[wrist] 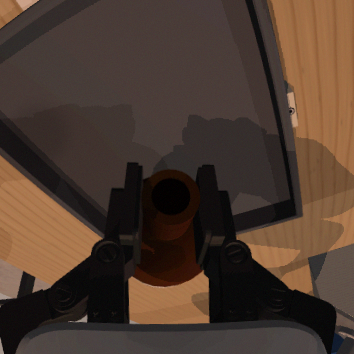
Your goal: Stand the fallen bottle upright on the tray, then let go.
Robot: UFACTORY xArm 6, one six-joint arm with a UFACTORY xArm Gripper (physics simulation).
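Frame: origin at the arm's base, x ahead, y left, z up, level; metres.
Seen in the pictures: gripper, between the fingertips: (168, 181).
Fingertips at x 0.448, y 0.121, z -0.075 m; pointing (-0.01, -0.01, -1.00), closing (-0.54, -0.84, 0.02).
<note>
A point is followed by its place in that frame.
The brown bottle (169, 227) @[x 0.450, y 0.120, z -0.047 m] shows at lower middle, its round dark mouth facing the camera and its wider body reaching toward the lower edge of the view. My gripper (168, 181) @[x 0.448, y 0.121, z -0.075 m] is shut on the bottle's neck, one black finger on each side. The dark grey tray (295, 185) @[x 0.341, y 0.058, z -0.121 m] lies below and beyond the bottle, its near corner partly hidden by the fingers and the bottle. Shadows of the gripper and bottle fall on the tray floor. The bottle's base is hidden, so its exact tilt and whether it touches anything cannot be told.
The wooden table (325, 55) @[x 0.431, y 0.010, z -0.146 m] surrounds the tray. A small pale bracket with a screw hole (294, 117) @[x 0.404, y 0.045, z -0.131 m] sits against the tray's right outer side. A grey surface (337, 280) @[x 0.103, y 0.033, z -0.098 m] shows at lower right, with a bit of something blue near the corner.
</note>
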